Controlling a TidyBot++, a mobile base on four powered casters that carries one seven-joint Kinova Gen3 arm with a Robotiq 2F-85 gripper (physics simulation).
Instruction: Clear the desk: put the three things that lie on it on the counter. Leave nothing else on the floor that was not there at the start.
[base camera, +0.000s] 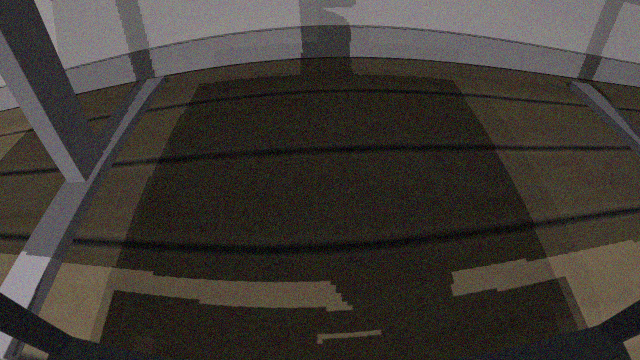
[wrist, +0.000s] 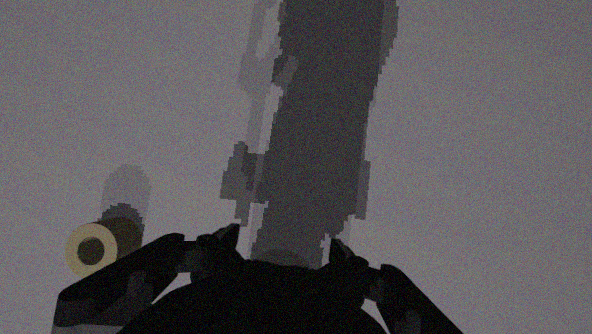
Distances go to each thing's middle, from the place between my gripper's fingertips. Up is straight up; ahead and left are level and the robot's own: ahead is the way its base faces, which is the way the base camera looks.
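Tan ring-shaped roll (wrist: 92, 246): from my hand, 17 cm to the left, 4 cm behind, 1 cm below.
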